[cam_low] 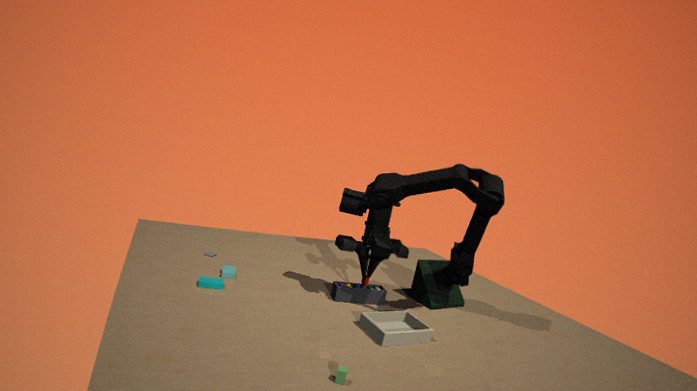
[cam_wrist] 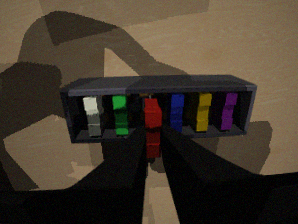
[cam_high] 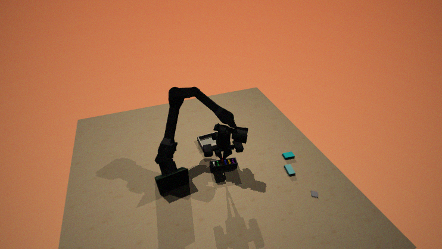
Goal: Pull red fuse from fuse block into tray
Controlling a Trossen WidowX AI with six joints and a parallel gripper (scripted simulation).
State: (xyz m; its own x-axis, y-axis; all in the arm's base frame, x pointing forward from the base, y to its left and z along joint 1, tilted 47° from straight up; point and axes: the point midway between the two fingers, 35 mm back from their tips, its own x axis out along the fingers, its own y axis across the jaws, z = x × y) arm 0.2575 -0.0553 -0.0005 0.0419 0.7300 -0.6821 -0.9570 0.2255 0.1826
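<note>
The grey tray is 180 mm to the left of my gripper tip, 60 mm below it and 30 mm ahead of it. The rest, counted from my gripper tip: red fuse (10 mm below); then small green block (310 mm to the left, 260 mm ahead, 50 mm below); then small grey tile (340 mm to the right, 320 mm ahead, 60 mm below).
</note>
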